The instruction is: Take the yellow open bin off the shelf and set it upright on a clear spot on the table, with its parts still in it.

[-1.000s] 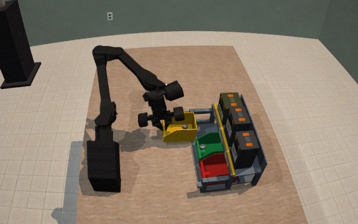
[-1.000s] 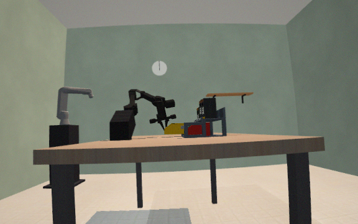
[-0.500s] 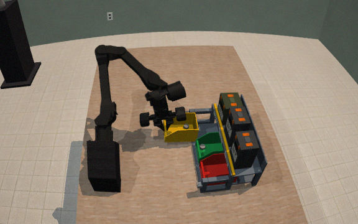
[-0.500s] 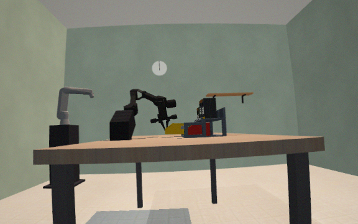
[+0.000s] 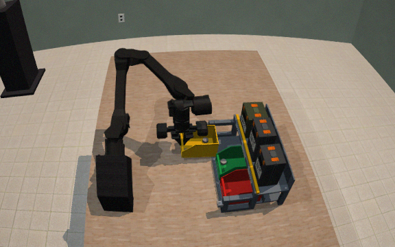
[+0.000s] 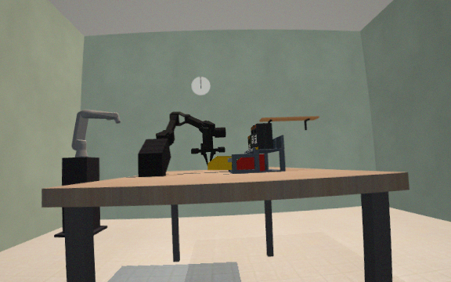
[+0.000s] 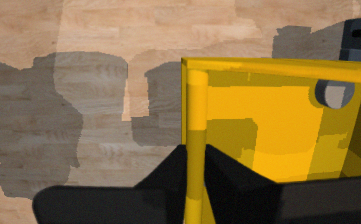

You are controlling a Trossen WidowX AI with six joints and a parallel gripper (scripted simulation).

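Now: the yellow bin 6 cm ahead of my hand and 2 cm below it. Round my hand: red bin (22 cm to the right, 19 cm ahead, 3 cm below); yellow rail (22 cm ahead, 11 cm to the right, 4 cm above); green bin (19 cm ahead, 11 cm to the right, 3 cm below).
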